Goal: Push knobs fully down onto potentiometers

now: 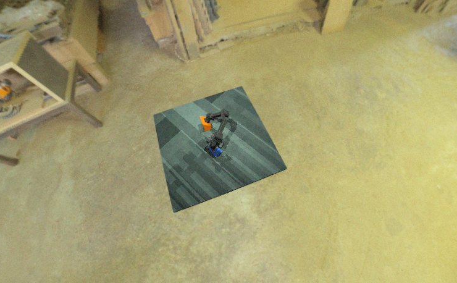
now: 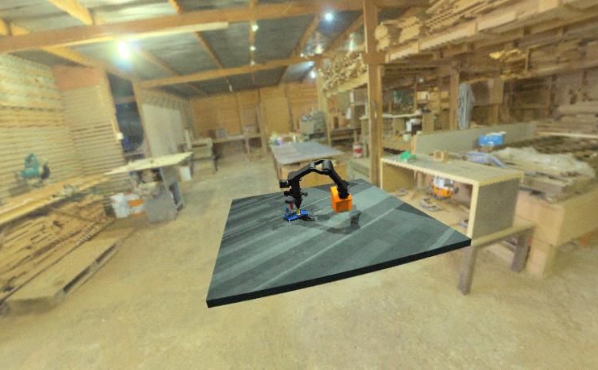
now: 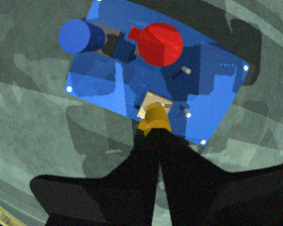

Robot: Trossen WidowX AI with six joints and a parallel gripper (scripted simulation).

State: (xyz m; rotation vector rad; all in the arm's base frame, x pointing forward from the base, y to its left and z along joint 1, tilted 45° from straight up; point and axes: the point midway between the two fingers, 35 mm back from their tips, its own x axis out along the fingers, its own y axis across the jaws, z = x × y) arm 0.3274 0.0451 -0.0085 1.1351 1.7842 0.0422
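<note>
Now: the red knob 40 mm ahead of my gripper tip, 40 mm to the right of it and 10 mm above it. Round my gripper tip: yellow knob (20 mm below).
</note>
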